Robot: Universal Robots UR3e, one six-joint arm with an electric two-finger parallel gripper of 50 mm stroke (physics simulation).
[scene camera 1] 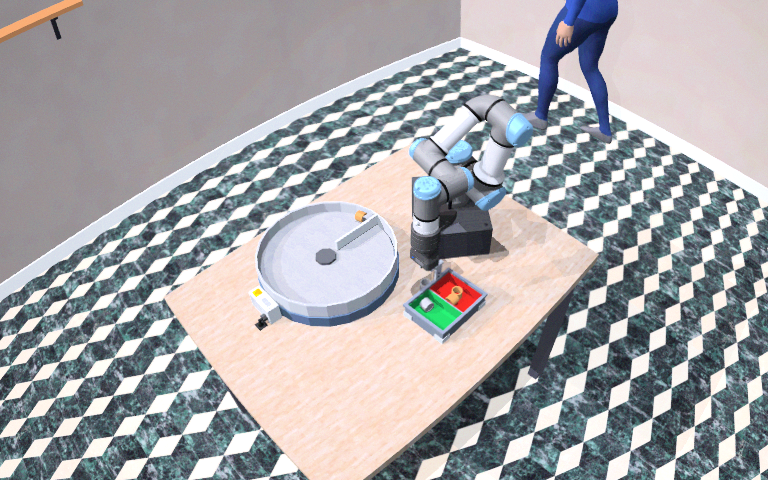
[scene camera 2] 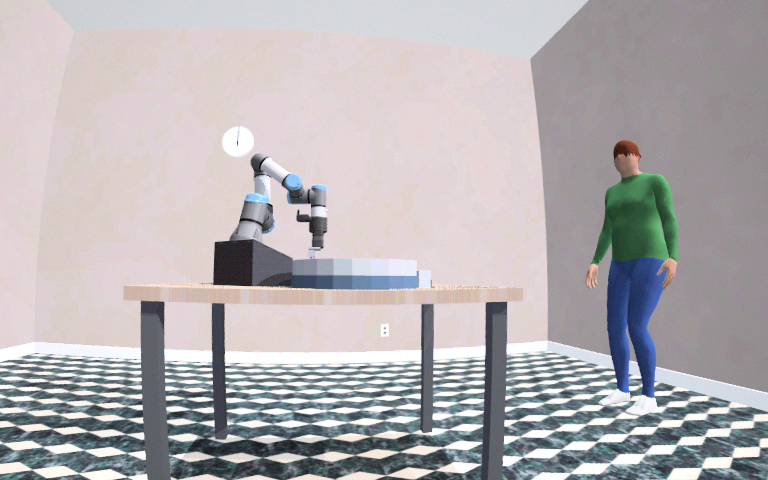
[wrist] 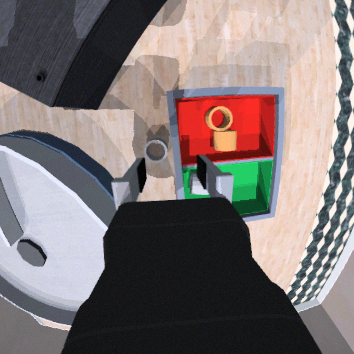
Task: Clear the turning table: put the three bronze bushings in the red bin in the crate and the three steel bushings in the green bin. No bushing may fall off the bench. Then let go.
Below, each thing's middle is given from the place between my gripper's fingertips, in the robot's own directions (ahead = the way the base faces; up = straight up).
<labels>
Now: hand 10 mm short of the crate [scene camera 1: 444, 319], 80 mm to the right of it and 70 mm above it. From my hand the other things lie so: turning table [scene camera 1: 316, 265] (190 mm ahead, 280 mm to the right, 50 mm below).
</labels>
